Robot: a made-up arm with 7 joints.
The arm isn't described. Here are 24 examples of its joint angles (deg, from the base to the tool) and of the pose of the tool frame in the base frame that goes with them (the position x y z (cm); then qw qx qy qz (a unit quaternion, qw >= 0)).
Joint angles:
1: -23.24 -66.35 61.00 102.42 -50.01 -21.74 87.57
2: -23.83 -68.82 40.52 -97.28 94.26 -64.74 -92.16
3: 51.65 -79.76 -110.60 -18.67 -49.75 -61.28 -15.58
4: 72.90 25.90 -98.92 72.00 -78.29 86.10 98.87
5: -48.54 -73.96 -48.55 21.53 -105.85 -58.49 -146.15
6: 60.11 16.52 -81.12 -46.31 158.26 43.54 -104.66
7: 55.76 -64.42 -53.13 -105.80 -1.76 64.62 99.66
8: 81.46 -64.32 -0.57 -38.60 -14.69 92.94 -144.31
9: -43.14 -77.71 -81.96 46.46 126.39 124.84 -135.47
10: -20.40 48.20 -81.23 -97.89 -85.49 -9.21 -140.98
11: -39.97 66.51 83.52 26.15 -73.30 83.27 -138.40
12: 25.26 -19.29 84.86 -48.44 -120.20 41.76 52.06
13: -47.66 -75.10 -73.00 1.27 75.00 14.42 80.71
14: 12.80 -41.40 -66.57 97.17 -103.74 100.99 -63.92
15: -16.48 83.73 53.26 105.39 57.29 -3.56 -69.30
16: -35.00 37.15 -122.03 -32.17 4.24 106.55 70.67
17: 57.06 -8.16 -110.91 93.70 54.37 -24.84 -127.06
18: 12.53 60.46 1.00 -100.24 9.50 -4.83 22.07
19: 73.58 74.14 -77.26 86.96 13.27 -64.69 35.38
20: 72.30 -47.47 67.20 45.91 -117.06 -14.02 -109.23
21: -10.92 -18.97 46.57 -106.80 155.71 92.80 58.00
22: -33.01 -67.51 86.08 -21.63 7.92 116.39 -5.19
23: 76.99 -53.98 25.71 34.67 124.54 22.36 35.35
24: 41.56 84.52 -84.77 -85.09 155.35 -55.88 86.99
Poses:
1: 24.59 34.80 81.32 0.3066 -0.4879 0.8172 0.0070
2: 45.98 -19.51 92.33 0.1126 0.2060 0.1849 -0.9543
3: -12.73 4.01 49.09 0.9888 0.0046 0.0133 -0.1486
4: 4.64 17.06 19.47 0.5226 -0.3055 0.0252 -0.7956
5: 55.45 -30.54 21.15 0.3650 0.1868 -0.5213 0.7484
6: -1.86 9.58 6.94 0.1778 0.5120 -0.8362 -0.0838
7: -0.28 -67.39 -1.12 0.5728 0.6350 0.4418 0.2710
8: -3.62 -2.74 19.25 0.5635 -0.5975 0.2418 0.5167
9: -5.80 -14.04 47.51 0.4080 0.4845 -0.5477 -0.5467
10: 34.26 -38.41 83.95 0.1133 -0.4110 0.1503 0.8920
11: 52.04 12.94 38.25 0.6113 -0.1479 0.7390 0.2414
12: 47.71 8.11 44.55 0.2811 0.6674 -0.6063 -0.3287
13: -24.43 -38.91 52.12 0.8860 0.3442 0.2449 0.1912
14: 39.70 -55.00 22.15 0.0214 -0.6791 -0.1850 0.7100
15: 12.34 26.05 20.40 0.8431 -0.3965 0.3191 -0.1739
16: 60.05 -23.29 48.04 0.4305 0.1810 -0.7877 0.4018
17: -2.07 -21.15 66.24 0.4506 -0.6029 0.2627 0.6037
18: 19.21 -52.79 -24.39 0.0927 0.6960 0.0757 0.7080
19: 0.47 -44.07 46.75 0.6440 0.5643 0.2668 0.4423
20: 41.26 -69.47 59.37 0.4530 0.5983 0.6197 -0.2297
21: 50.65 0.49 52.63 0.2980 0.7460 -0.3716 -0.4654
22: 33.74 -31.83 41.26 0.7085 -0.5856 -0.3583 -0.1636
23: 36.90 -35.20 -24.99 0.6685 0.1532 -0.5708 0.4515
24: 1.19 -55.48 38.28 0.6450 0.3917 0.4245 0.5003
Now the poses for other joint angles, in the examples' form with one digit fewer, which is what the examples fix.
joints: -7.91 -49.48 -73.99 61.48 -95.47 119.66 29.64
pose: 46.1 -38.5 31.8 0.318 -0.488 0.202 0.787
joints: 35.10 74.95 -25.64 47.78 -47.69 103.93 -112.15
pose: 30.5 14.1 36.4 0.340 -0.192 -0.749 -0.535
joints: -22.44 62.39 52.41 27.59 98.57 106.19 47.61
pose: 8.7 -42.4 27.9 0.771 0.077 0.589 0.229
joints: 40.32 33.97 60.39 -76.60 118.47 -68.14 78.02
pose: 67.3 -3.5 -1.3 0.641 -0.131 -0.375 -0.656
